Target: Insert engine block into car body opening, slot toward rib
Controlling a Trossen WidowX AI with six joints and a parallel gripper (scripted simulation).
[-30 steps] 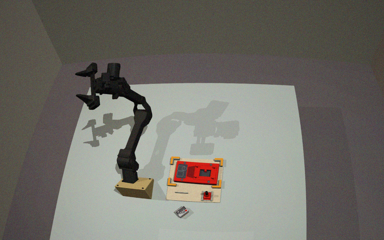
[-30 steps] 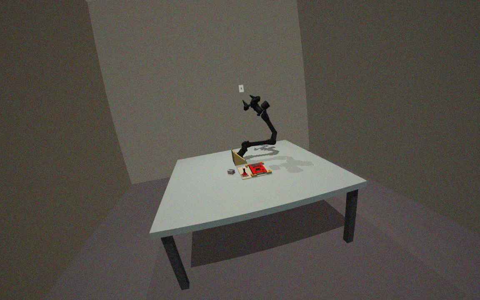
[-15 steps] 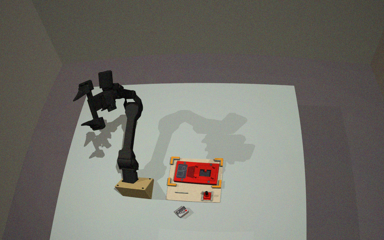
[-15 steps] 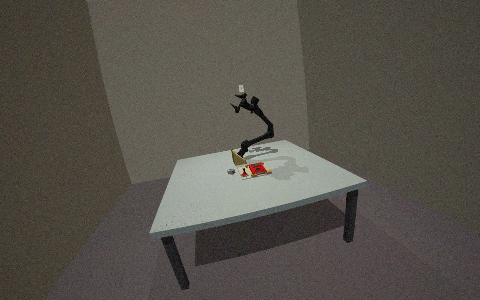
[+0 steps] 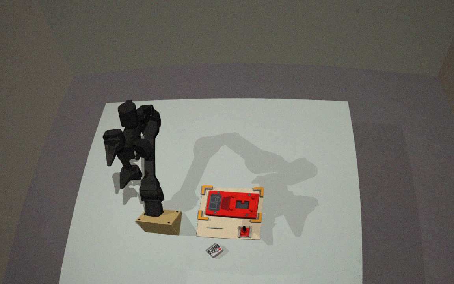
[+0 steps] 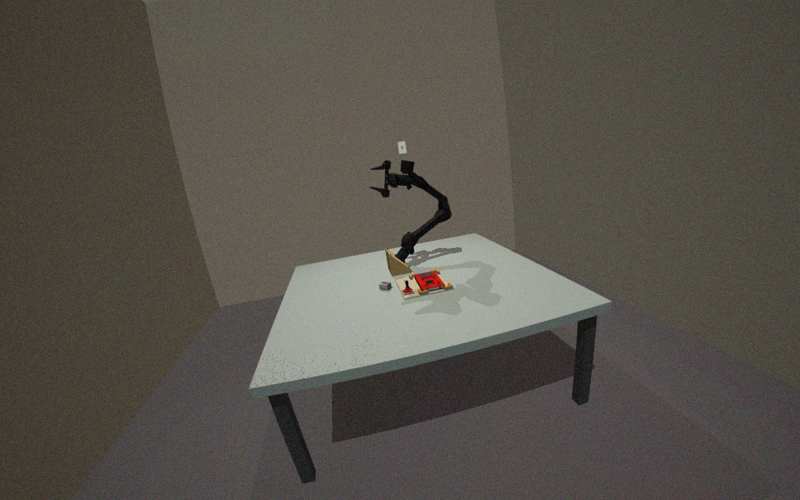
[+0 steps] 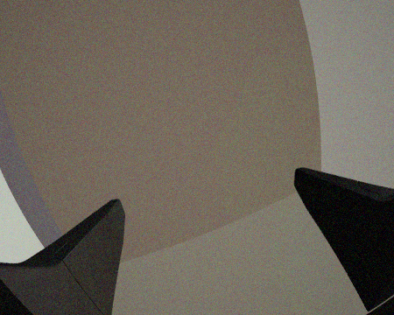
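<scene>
Now: the grey engine block 510 mm below my gripper tip, 210 mm ahead of it and 10 mm to the right of it.
</scene>
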